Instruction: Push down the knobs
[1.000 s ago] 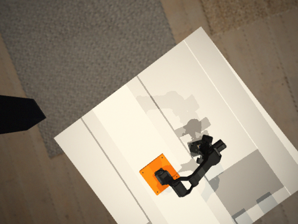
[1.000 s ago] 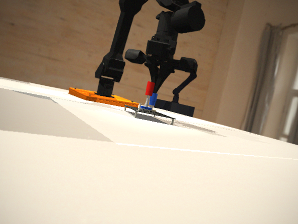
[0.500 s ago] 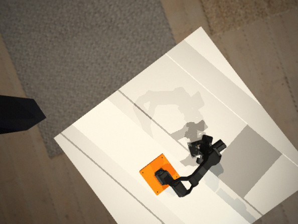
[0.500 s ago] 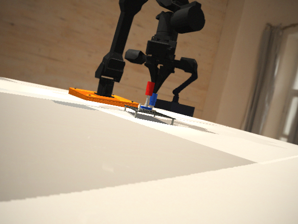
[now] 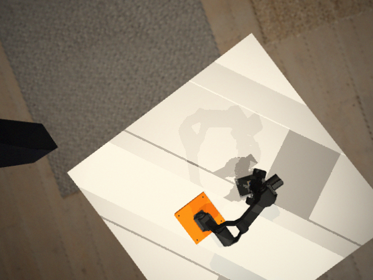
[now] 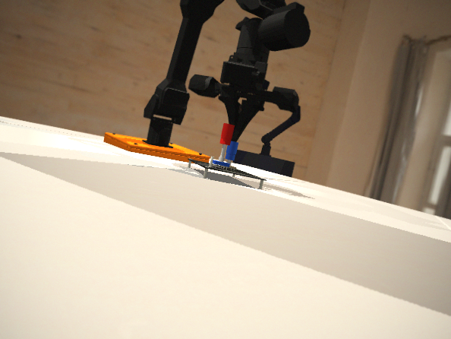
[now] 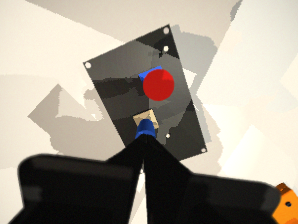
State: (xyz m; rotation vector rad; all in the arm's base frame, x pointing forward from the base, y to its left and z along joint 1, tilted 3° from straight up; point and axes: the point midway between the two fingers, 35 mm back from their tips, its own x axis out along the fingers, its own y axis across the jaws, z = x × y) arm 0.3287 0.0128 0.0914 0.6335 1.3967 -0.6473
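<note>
Now: the blue knob 20 mm below my gripper tip. The rest, counted from my gripper tip: red knob: 40 mm to the right, 30 mm ahead.
</note>
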